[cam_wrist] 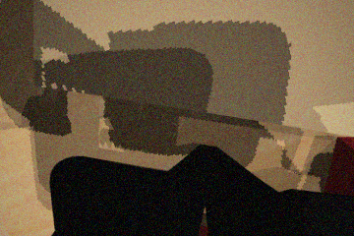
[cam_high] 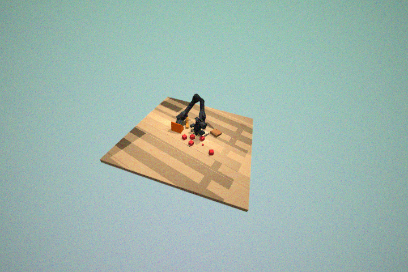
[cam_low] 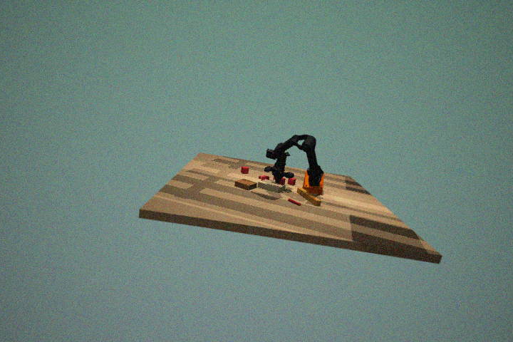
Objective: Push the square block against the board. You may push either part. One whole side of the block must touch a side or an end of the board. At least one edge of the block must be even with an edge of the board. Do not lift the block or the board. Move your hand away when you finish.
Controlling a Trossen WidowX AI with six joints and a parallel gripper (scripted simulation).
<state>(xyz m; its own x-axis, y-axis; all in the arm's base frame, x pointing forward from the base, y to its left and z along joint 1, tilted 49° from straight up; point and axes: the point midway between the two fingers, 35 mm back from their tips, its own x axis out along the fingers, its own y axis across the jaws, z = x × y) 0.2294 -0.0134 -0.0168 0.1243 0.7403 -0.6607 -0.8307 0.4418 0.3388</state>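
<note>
My gripper tip is now 4 cm short of the pale flat board, 6 cm to the right of it and 1 cm below it. The rest, counted from my gripper tip: flat brown square block (20 cm ahead, 11 cm to the left, 1 cm above); then thin red piece (7 cm behind, 29 cm to the left); then yellow-brown bar (17 cm behind, 17 cm to the left, 1 cm above).
</note>
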